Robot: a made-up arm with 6 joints.
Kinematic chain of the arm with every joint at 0, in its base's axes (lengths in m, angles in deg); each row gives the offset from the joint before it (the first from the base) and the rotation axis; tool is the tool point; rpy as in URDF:
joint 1: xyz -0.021 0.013 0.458 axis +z
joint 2: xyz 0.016 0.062 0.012 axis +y
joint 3: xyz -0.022 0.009 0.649 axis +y
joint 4: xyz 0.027 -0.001 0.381 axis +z
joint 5: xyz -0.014 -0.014 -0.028 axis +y
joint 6: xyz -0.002 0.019 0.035 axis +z
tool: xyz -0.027 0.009 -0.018 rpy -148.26 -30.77 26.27
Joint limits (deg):
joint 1: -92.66..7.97
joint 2: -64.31..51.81
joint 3: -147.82..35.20
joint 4: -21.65..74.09
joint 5: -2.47..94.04
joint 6: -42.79..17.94
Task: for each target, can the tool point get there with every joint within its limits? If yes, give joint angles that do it. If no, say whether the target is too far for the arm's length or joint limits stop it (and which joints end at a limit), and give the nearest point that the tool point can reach.
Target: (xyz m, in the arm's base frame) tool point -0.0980 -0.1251 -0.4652
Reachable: no: joint limits stop it (at a limit: joint 1, joint 2, joint 4, joint 6) | nearest point -0.4573 0.0045 0.3720 | short by 0.920 m
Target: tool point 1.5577 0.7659 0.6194
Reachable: no: too far | nearest point 0.8526 0.2311 0.8817 | short by 0.923 m
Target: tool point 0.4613 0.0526 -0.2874
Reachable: no: joint limits stop it (at a limit: joint 1, joint 2, joint 4) | nearest point 0.0923 0.4126 0.3884 | short by 0.850 m
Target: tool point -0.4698 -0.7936 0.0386
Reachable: no: joint limits stop it (at a limit: joint 1, joint 2, joint 4, joint 5, joint 6) | nearest point -0.5860 -0.0378 0.3629 | short by 0.831 m
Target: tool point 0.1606 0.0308 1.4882
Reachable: yes | joints -19.29 8.36 2.39 66.50 78.90 -18.06
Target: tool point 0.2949 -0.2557 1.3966
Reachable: yes | joints -53.53 32.63 -22.48 -13.19 4.95 -3.03
